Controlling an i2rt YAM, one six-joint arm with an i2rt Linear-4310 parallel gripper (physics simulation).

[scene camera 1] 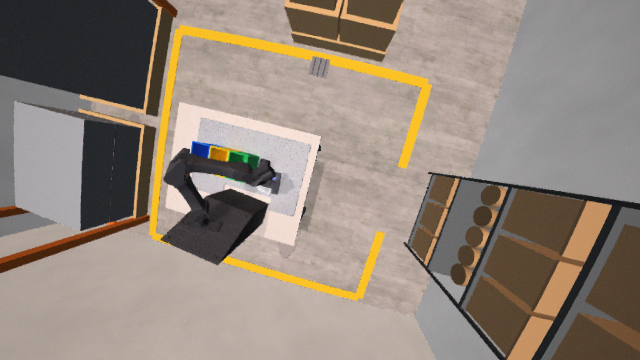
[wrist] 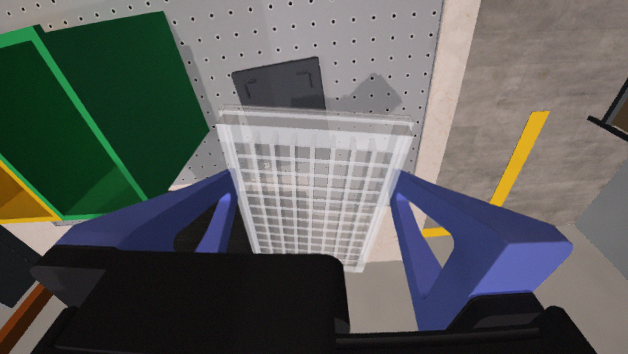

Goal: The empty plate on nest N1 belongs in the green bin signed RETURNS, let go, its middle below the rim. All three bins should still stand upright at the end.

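A clear plate with a grid of wells is held between the two blue fingers of my gripper, which is shut on its long sides. The plate is above a dark grey nest pad and partly covers it in the wrist view; no label on the pad is readable. The green bin stands upright to the left in the wrist view, apart from the plate. The arm partly hides the bin in the scene view, and its sign cannot be read.
A yellow bin stands against the green bin, and a blue bin stands beyond it; both look upright. The arm passes over the front of the bin row. A perforated board lies under the nest pad on the pale table.
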